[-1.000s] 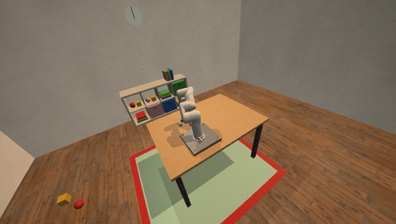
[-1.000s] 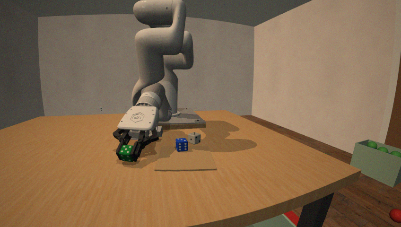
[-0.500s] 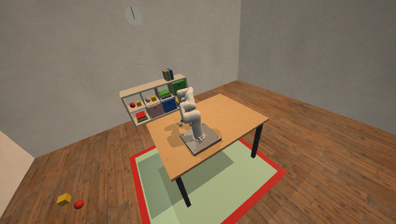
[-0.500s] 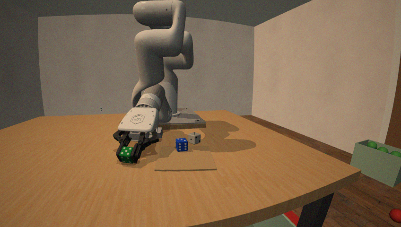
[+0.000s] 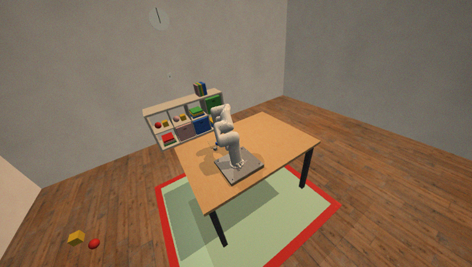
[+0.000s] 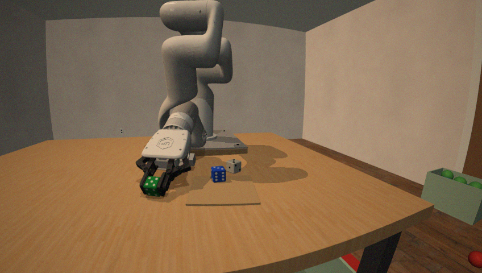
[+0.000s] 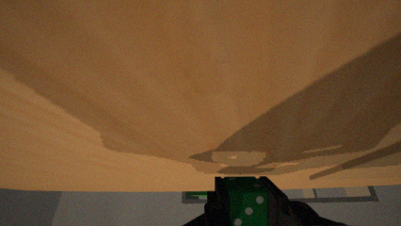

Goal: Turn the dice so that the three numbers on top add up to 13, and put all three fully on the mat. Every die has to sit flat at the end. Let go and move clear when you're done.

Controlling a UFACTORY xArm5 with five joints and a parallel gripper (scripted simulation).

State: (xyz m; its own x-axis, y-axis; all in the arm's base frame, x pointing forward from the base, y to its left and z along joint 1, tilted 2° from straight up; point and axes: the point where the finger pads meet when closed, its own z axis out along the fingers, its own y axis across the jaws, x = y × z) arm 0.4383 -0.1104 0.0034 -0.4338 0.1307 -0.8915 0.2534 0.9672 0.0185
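Now: the green die 1 cm ahead of my hand. Round my hand: blue die (14 cm to the left, 6 cm behind, 1 cm below); white die (19 cm to the left, 12 cm behind, 1 cm below); tan mat (14 cm to the left, 2 cm below, 1 cm behind).
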